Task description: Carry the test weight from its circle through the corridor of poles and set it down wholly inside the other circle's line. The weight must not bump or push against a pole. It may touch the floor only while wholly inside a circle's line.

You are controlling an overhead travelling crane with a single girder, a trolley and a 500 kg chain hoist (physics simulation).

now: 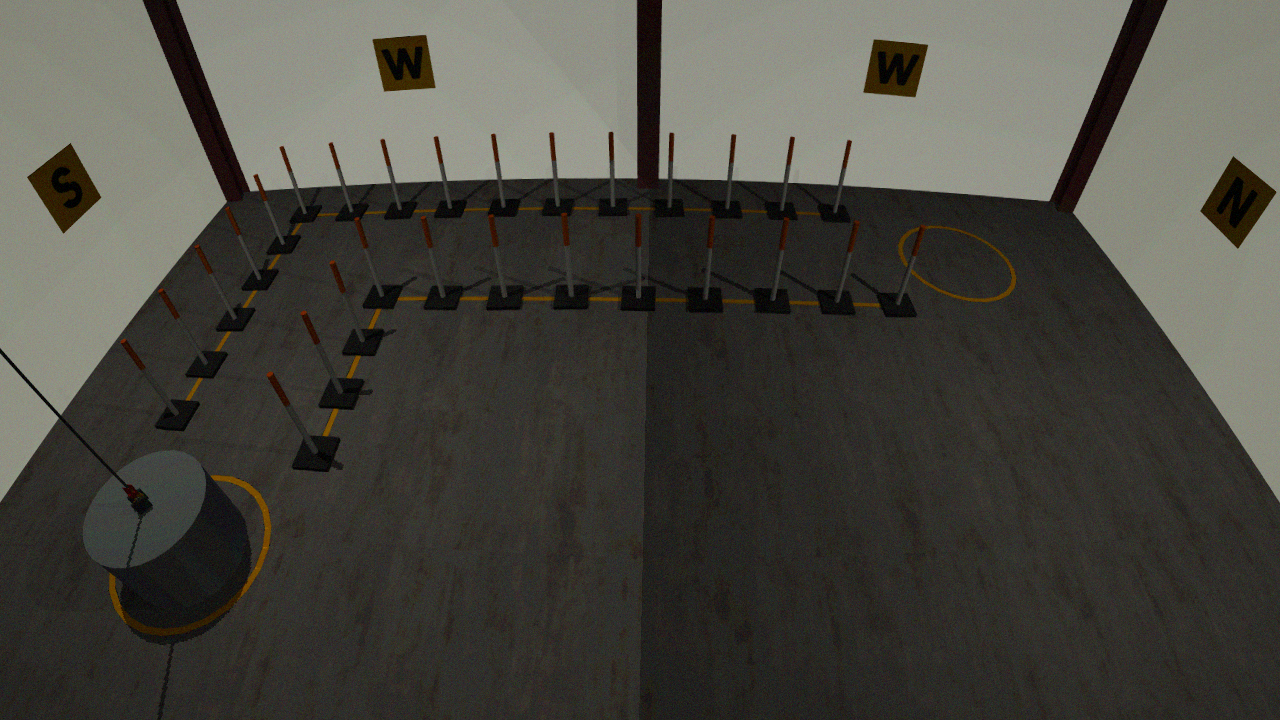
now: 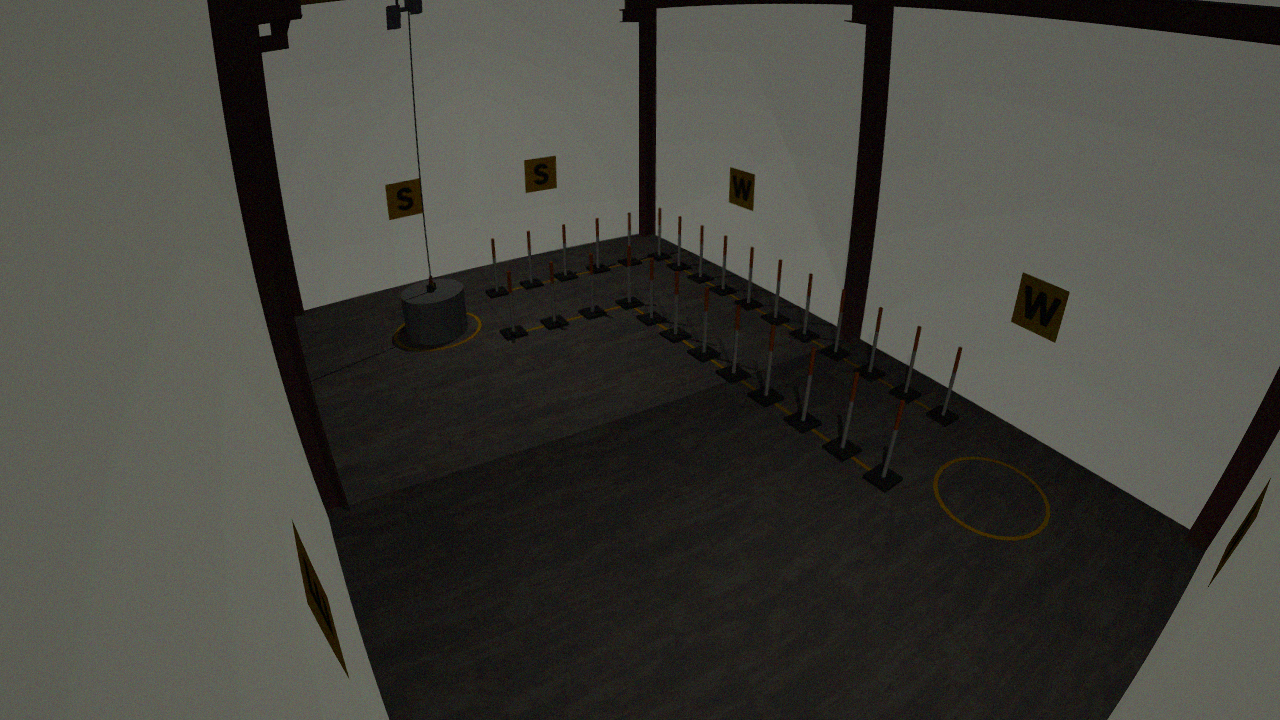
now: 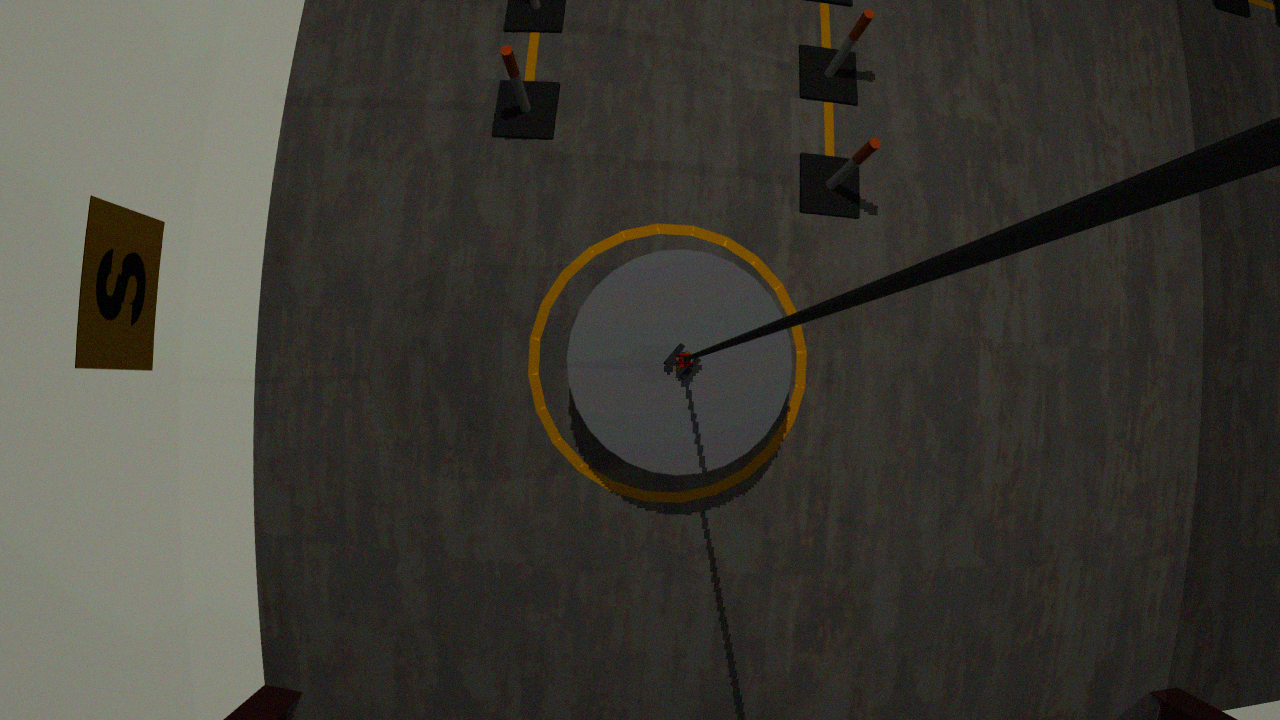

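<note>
The grey test weight (image 1: pixel 205 555) (image 2: pixel 435 317) (image 3: pixel 626 313) is upright over its orange circle (image 1: pixel 267 528) (image 2: pixel 480 324) (image 3: pixel 534 358). A small gap to the floor cannot be told. My hook (image 1: pixel 136 498) (image 2: pixel 431 284) (image 3: pixel 682 360) is shut on the weight at its top centre, on a straight chain. The other circle (image 1: pixel 975 300) (image 2: pixel 975 458) lies beyond the corridor's far end. At the corridor mouth stand an outer pole (image 1: pixel 152 380) (image 2: pixel 494 265) (image 3: pixel 516 78) and an inner pole (image 1: pixel 295 416) (image 2: pixel 511 300) (image 3: pixel 854 162), both apart from the weight.
The corridor runs between two pole rows joined by orange floor lines and bends at the south-west corner. Its outer row follows the west wall (image 1: pixel 537 89) (image 2: pixel 948 179). The south wall (image 2: pixel 465 107) (image 3: pixel 134 492) stands beside the weight's circle.
</note>
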